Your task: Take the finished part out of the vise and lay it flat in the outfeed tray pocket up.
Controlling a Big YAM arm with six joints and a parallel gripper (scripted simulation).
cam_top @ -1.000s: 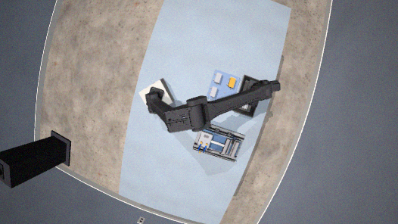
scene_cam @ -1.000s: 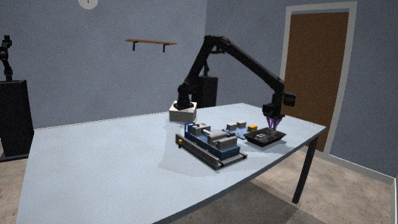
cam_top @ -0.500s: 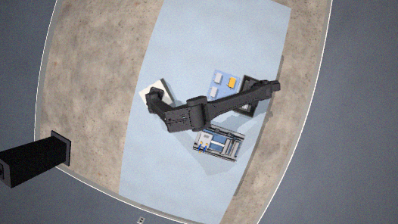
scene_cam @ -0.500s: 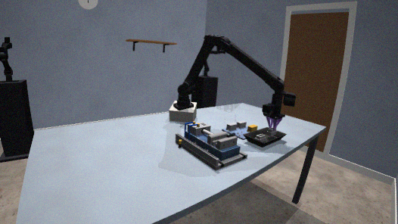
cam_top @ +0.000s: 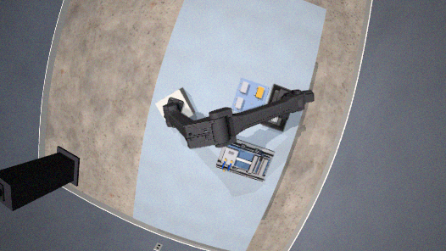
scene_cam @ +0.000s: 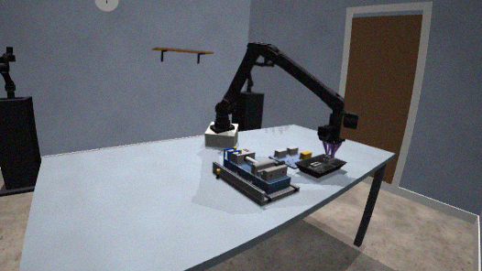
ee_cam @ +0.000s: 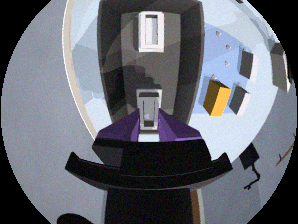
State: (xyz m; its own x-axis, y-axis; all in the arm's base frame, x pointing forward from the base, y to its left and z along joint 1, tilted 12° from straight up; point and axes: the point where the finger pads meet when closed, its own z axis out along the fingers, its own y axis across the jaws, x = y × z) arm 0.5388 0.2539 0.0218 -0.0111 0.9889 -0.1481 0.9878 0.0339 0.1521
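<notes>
Right now the orange block is 130 mm behind my hand, 10 mm to the right of it and 40 mm below it. The rest, counted from my hand: blue plate 170 mm behind, 60 mm to the right, 60 mm below.
</notes>
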